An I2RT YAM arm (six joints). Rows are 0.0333 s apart.
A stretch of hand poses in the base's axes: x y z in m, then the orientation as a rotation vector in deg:
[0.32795 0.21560 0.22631 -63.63 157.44 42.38]
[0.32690 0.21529 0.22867 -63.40 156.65 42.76]
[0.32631 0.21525 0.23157 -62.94 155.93 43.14]
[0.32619 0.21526 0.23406 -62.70 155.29 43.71]
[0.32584 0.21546 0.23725 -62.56 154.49 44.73]
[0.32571 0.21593 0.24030 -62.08 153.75 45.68]
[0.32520 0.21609 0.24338 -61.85 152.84 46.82]
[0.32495 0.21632 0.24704 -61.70 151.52 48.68]
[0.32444 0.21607 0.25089 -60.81 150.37 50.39]
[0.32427 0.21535 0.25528 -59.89 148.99 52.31]
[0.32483 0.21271 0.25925 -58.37 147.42 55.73]
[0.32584 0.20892 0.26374 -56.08 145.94 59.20]
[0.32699 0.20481 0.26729 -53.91 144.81 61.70]
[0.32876 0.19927 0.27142 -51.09 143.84 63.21]
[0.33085 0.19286 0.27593 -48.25 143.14 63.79]
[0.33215 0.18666 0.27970 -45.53 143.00 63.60]
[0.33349 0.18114 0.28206 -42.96 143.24 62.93]
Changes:
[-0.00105 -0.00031 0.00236 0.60 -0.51 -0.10]
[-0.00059 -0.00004 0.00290 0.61 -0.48 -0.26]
[-0.00012 0.00001 0.00249 0.63 -0.30 -0.09]
[-0.00035 0.00020 0.00319 0.92 -0.20 0.03]
[-0.00013 0.00047 0.00305 0.92 -0.22 -0.21]
[-0.00051 0.00016 0.00308 1.05 -0.23 -0.01]
[-0.00025 0.00023 0.00366 1.60 -0.19 0.14]
[-0.00051 -0.00025 0.00385 1.57 -0.19 -0.38]
[-0.00017 -0.00072 0.00439 1.80 -0.24 -0.37]
[0.00056 -0.00264 0.00397 2.74 0.36 -0.54]
[0.00101 -0.00379 0.00449 2.84 0.50 -1.04]
[0.00115 -0.00411 0.00355 2.17 0.37 -1.10]
[0.00177 -0.00554 0.00413 1.72 0.04 -1.74]
[0.00209 -0.00641 0.00451 1.13 -0.18 -1.93]
[0.00130 -0.00620 0.00377 0.45 -0.09 -1.97]
[0.00134 -0.00552 0.00236 -0.02 0.00 -1.93]

